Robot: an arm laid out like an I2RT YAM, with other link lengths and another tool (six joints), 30 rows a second.
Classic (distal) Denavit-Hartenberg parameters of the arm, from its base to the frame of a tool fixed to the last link. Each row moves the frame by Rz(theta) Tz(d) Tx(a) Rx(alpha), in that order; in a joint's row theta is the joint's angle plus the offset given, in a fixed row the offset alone. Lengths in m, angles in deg.
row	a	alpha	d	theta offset
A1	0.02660	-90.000	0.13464	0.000
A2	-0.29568	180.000	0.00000	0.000
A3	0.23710	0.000	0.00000	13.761
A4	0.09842	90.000	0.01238	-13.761
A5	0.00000	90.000	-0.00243	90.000
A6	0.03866	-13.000	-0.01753	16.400
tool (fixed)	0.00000	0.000	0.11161	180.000
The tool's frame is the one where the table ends.
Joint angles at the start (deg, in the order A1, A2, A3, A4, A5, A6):
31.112, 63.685, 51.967, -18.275, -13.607, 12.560
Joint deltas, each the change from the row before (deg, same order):
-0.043, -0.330, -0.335, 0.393, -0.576, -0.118
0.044, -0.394, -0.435, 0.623, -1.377, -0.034
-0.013, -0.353, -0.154, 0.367, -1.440, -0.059
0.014, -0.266, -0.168, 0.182, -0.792, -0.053
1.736, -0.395, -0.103, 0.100, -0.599, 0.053
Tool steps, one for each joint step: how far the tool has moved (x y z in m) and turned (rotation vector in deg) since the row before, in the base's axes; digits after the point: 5 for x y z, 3 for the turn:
-0.00087, 0.00023, 0.00025, 0.375, -0.260, 0.514
-0.00173, 0.00181, 0.00046, 0.858, -0.172, 1.261
-0.00158, 0.00167, 0.00154, 0.851, -0.167, 1.277
-0.00127, 0.00078, 0.00056, 0.436, -0.082, 0.735
-0.00579, 0.00747, 0.00132, 0.475, -0.146, 2.241

